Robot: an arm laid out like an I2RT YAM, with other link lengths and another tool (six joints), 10 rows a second.
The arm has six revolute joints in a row. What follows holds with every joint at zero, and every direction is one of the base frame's.
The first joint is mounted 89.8 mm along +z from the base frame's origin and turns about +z.
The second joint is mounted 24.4 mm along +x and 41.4 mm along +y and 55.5 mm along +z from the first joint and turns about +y.
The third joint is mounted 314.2 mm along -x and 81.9 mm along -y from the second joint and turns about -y.
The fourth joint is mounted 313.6 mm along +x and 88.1 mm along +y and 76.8 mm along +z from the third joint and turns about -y.
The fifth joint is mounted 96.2 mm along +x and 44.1 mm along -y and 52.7 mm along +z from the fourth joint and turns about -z.
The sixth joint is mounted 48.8 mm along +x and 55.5 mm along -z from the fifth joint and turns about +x.
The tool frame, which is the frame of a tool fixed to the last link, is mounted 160 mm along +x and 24 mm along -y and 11 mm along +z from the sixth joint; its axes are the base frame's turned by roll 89.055, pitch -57.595 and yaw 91.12 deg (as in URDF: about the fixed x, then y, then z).
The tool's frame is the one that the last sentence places.
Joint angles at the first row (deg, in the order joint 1, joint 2, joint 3, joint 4, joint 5, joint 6):
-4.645 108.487 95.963 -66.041 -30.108 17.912
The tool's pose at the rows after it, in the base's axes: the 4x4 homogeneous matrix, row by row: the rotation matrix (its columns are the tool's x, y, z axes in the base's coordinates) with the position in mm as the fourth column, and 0 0 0 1 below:
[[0.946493, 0.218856, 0.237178, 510.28], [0.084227, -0.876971, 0.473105, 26.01], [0.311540, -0.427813, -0.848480, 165.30], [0, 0, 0, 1]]
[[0.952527, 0.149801, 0.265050, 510.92], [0.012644, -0.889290, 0.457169, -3.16], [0.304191, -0.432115, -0.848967, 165.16], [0, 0, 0, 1]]
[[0.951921, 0.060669, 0.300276, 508.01], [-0.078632, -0.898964, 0.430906, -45.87], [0.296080, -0.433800, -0.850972, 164.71], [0, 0, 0, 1]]
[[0.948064, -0.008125, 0.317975, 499.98], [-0.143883, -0.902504, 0.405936, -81.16], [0.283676, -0.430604, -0.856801, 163.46], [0, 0, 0, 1]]
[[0.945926, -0.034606, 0.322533, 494.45], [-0.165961, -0.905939, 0.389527, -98.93], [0.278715, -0.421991, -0.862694, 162.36], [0, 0, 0, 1]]
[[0.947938, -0.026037, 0.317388, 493.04], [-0.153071, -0.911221, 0.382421, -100.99], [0.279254, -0.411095, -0.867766, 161.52], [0, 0, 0, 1]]
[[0.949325, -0.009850, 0.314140, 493.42], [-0.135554, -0.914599, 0.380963, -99.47], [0.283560, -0.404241, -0.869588, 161.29], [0, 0, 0, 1]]
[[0.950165, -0.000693, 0.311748, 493.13], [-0.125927, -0.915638, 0.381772, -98.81], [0.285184, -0.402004, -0.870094, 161.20], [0, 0, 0, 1]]
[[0.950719, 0.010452, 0.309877, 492.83], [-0.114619, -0.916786, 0.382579, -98.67], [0.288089, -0.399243, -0.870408, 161.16], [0, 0, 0, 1]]
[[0.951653, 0.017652, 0.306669, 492.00], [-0.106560, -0.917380, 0.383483, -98.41], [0.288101, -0.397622, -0.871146, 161.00], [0, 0, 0, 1]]
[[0.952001, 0.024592, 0.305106, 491.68], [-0.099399, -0.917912, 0.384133, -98.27], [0.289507, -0.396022, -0.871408, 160.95], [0, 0, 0, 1]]
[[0.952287, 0.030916, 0.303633, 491.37], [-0.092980, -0.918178, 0.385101, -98.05], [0.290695, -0.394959, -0.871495, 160.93], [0, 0, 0, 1]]
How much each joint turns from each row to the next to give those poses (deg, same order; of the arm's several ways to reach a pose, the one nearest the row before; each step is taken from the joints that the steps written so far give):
-1.902 0.000 0.001 -0.023 0.437 1.398
-3.234 0.001 0.001 0.110 0.088 1.181
-4.742 -0.002 -0.004 -0.085 0.196 0.809
-3.957 0.001 0.001 -0.701 0.437 -0.044
-1.923 -0.001 0.000 -0.480 0.547 -0.612
-0.066 0.002 0.001 -0.241 0.546 -0.853
0.262 -0.002 -0.001 -0.044 0.219 -0.808
0.066 0.000 0.000 -0.131 0.022 -0.546
-0.001 0.002 0.003 -0.132 0.000 -0.722
0.001 -0.001 -0.001 -0.218 0.022 -0.524
0.000 0.000 -0.001 -0.109 0.000 -0.460
0.000 0.001 0.001 -0.110 -0.022 -0.415

